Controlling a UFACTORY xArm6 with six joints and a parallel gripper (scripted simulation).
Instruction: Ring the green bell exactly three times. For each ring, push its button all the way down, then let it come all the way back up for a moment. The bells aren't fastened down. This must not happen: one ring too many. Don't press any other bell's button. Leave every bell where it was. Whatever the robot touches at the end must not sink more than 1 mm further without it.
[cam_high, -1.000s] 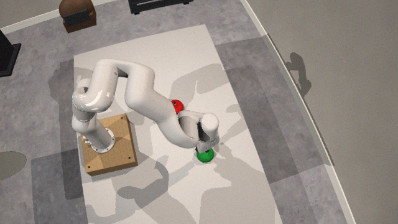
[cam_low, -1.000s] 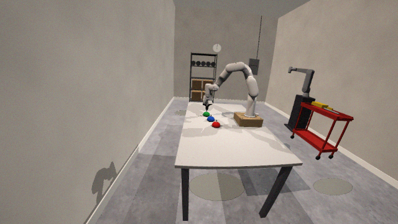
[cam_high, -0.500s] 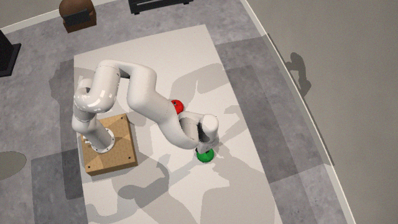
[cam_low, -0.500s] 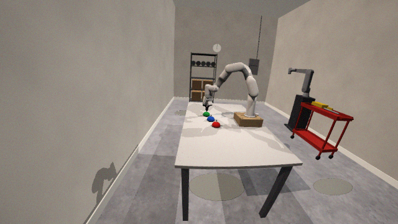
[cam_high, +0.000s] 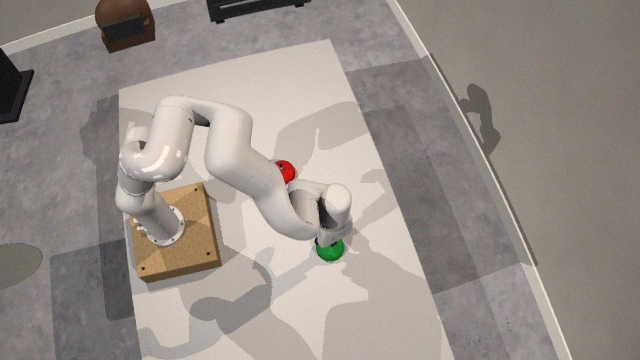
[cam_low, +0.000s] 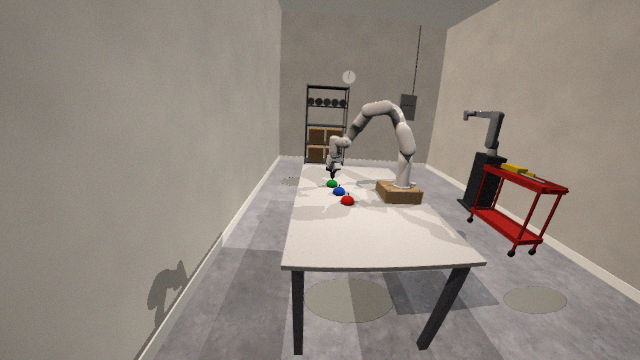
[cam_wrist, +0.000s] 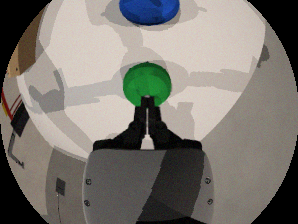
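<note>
My hand is 40 mm above the green bell. From my hand the other things lie so: red bell (130 mm behind, 260 mm to the left, 40 mm below); then blue bell (60 mm behind, 130 mm to the left, 40 mm below).
</note>
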